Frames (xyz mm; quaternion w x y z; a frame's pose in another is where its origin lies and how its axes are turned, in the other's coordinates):
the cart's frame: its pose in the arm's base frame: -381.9 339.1 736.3 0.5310 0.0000 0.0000 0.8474
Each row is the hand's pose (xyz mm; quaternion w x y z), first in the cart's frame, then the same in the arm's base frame.
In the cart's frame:
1: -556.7 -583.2 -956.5 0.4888 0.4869 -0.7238 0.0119
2: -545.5 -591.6 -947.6 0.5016 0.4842 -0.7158 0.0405
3: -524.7 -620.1 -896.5 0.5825 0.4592 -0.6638 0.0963
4: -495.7 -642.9 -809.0 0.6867 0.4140 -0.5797 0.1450
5: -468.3 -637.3 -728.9 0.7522 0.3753 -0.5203 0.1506
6: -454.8 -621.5 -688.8 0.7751 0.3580 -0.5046 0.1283
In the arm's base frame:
1: 385.7 92.5 -220.2 0.2495 0.8719 0.0283 0.4205
2: 388.4 106.2 -211.3 0.2320 0.8636 0.0302 0.4465
3: 404.9 137.4 -160.2 0.2277 0.8063 0.0366 0.5447
4: 412.8 173.4 -72.7 0.2418 0.7110 0.0430 0.6589
5: 395.8 195.6 7.4 0.2718 0.6402 0.0417 0.7173
6: 375.7 200.9 47.5 0.3028 0.6177 0.0354 0.7249

